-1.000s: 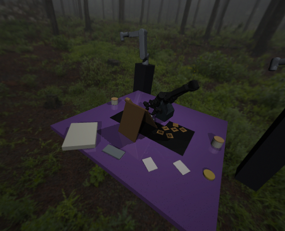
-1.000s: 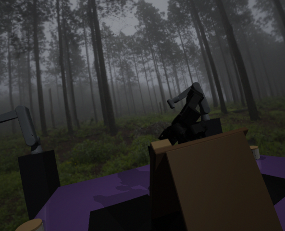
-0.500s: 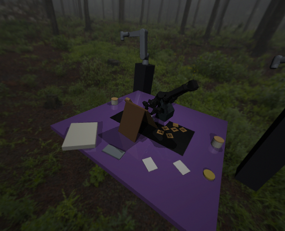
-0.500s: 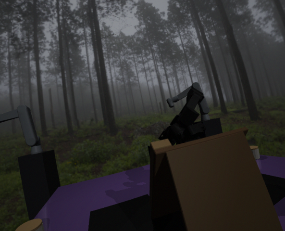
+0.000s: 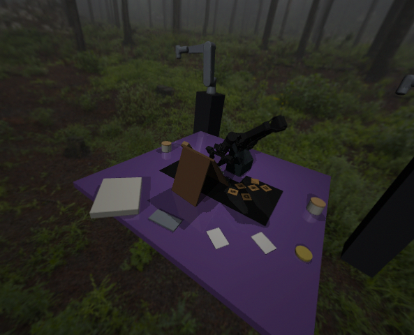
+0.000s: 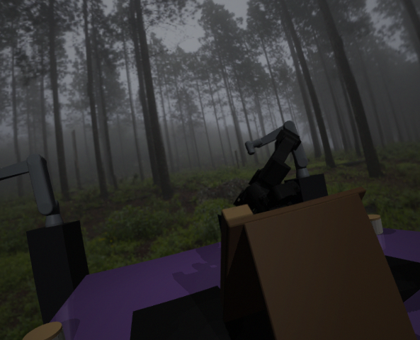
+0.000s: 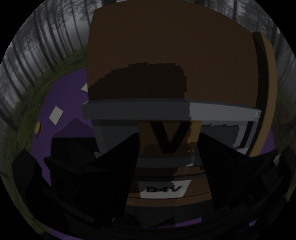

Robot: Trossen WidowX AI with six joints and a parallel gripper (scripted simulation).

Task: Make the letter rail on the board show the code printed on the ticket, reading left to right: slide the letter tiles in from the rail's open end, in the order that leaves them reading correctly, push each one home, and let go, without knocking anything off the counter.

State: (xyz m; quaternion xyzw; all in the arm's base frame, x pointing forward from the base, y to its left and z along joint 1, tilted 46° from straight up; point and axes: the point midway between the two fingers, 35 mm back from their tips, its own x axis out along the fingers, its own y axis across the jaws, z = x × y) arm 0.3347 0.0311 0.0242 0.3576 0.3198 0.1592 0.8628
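The white ticket is 60 mm behind my gripper tip, 10 mm to the right of it and 90 mm below it. From my gripper tip the other things lie so: black mat: 160 mm behind, 10 mm to the right, 170 mm below; then grey card: 360 mm ahead, 40 mm to the left, 160 mm below; then tan letter tile marked v: right at my gripper tip.
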